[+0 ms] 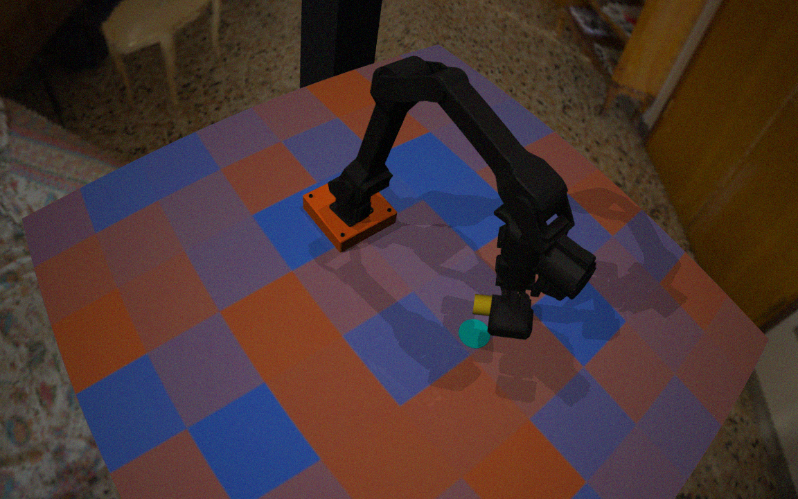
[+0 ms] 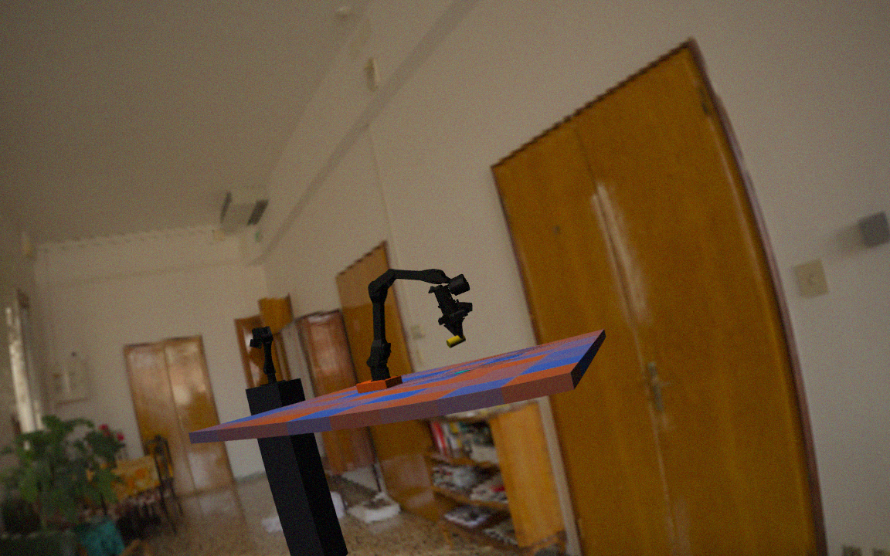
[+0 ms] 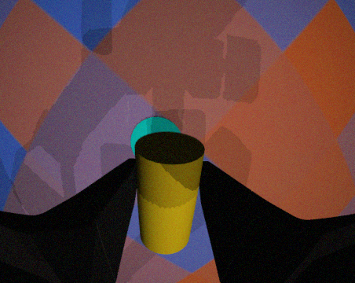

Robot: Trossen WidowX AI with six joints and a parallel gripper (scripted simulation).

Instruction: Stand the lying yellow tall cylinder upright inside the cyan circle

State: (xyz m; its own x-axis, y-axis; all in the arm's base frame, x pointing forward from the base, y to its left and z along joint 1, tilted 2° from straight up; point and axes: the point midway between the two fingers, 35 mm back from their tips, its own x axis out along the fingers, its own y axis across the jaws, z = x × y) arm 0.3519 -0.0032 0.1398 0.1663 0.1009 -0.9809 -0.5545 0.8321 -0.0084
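The cyan circle lies 130 mm below my gripper tip and 20 mm behind it. Round my gripper tip: yellow cylinder (20 mm behind, 10 mm to the right).
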